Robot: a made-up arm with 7 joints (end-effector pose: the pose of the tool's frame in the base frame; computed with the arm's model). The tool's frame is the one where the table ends.
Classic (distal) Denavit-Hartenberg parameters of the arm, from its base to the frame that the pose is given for. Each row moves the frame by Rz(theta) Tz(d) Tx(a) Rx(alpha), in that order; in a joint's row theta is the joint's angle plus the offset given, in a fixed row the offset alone. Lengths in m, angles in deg.
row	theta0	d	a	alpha
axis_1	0	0.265	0	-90
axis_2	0	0	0	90
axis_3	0	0.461	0.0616	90
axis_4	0	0	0.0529	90
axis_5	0	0.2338	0	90
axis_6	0	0	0.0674	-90
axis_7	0	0.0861	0	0
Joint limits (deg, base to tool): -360..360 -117.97..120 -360..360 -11..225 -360..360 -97..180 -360..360
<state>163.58 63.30 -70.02 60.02 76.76 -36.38 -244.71</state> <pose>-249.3 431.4 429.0 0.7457 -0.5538 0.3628 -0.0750</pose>
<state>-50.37 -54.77 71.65 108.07 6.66 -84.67 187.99</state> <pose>-183.8 488.9 696.6 0.8439 -0.3544 -0.2798 0.2897</pose>
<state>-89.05 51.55 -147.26 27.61 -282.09 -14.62 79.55</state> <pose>-70.9 -13.2 616.5 0.6263 -0.7028 0.2229 0.2533</pose>
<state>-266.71 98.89 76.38 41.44 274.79 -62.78 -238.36</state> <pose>-286.7 329.1 256.9 0.0034 -0.2865 -0.1070 0.9521</pose>
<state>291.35 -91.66 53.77 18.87 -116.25 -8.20 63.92</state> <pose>109.4 231.0 308.4 0.7234 0.5987 0.3198 0.1261</pose>
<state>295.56 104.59 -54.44 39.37 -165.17 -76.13 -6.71</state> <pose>13.2 -272.0 89.3 0.7726 -0.5803 -0.0364 -0.2549</pose>
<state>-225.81 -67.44 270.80 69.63 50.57 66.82 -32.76</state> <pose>492.5 33.9 447.2 0.8215 -0.5023 -0.2238 0.1509</pose>
